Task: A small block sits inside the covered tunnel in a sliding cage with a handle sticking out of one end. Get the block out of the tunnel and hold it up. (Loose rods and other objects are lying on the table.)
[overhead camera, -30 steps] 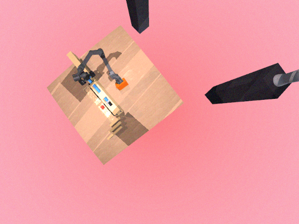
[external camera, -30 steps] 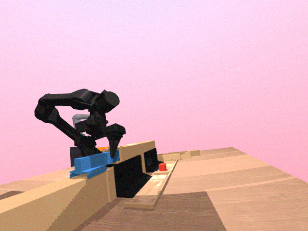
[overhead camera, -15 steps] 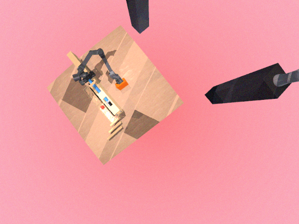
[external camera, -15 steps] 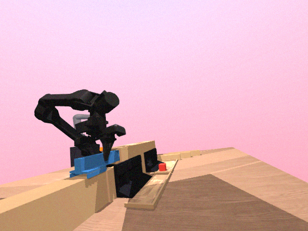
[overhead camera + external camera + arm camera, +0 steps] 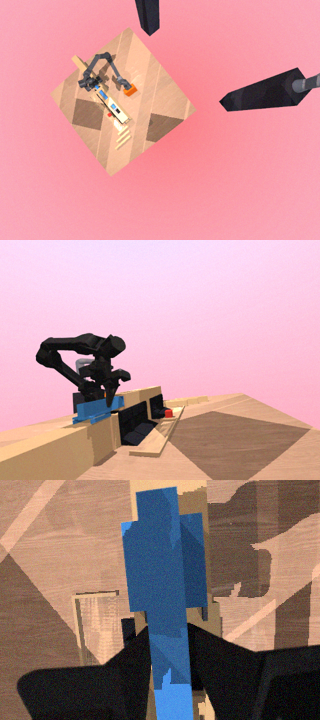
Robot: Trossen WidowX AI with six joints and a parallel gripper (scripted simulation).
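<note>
Right now my gripper tip is 2 cm short of the tan covered tunnel, 5 cm to the right of it and 5 cm above it. The rest, counted from my gripper tip: red block (12 cm ahead, 31 cm to the left, 10 cm below).
</note>
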